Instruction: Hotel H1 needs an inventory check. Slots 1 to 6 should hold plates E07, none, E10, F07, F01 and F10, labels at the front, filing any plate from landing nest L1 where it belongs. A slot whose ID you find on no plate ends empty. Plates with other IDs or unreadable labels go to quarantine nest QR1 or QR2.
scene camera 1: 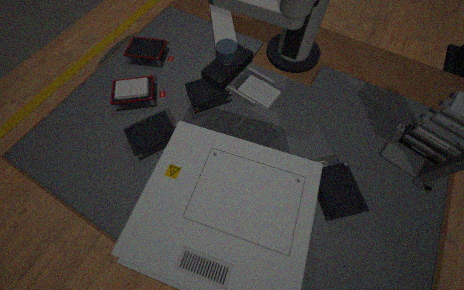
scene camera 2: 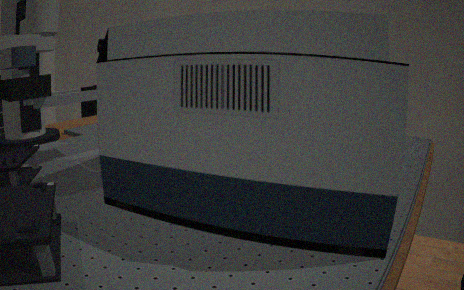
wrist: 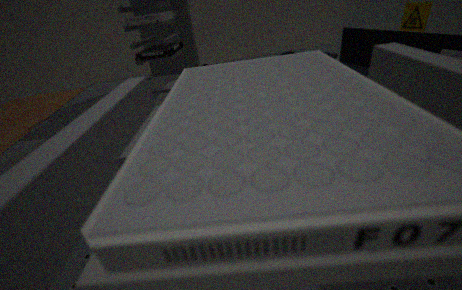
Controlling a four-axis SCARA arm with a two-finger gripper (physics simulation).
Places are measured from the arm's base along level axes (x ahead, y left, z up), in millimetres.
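Where they show: gripper, fingertip midpoint: (scene camera 1: 264, 94) (scene camera 2: 88, 93) (wrist: 257, 82); arm's base, origin of the base link: (scene camera 1: 292, 53) (scene camera 2: 26, 141).
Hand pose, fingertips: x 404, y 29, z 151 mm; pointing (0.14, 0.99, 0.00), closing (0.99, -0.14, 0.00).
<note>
Each offset is from my fingertips to the top centre of the thing. "spot": to the spot under its first point.
My gripper (scene camera 1: 258, 90) is shut on a white plate {3 mm up, 3 mm back, 24 mm right} (scene camera 1: 262, 93) (wrist: 280, 125), held level above the grey mat, beside a dark nest block. The plate's front label reads F07 beside a barcode in the wrist view. The hotel {spot: 41 mm down, 38 mm back, 602 mm left} (scene camera 1: 442, 172) (wrist: 187, 40) stands at the right in scene camera 1 and upper left in the wrist view, with several stacked layers; its slot labels are unreadable. A red-rimmed nest {spot: 75 mm down, 243 mm ahead, 516 mm right} (scene camera 1: 113, 98) holds another white plate {74 mm down, 173 mm ahead, 493 mm right} (scene camera 1: 131, 88), whose ID is unreadable. A second red-rimmed nest {84 mm down, 39 mm back, 602 mm right} (scene camera 1: 146, 48) shows a dark top without a plate.
A large white housing {108 mm up, 402 mm ahead, 87 mm left} (scene camera 1: 245, 200) (scene camera 2: 300, 135) stands at the front centre in scene camera 1. Dark blocks {spot: 88 mm down, 297 mm ahead, 298 mm right} (scene camera 1: 150, 134) {spot: 88 mm down, 52 mm ahead, 221 mm right} (scene camera 1: 205, 95) {spot: 88 mm down, 153 mm ahead, 372 mm left} (scene camera 1: 344, 192) stand around it. The arm's round base (scene camera 1: 293, 62) is at the back. A yellow line (scene camera 1: 65, 81) crosses the floor at left.
</note>
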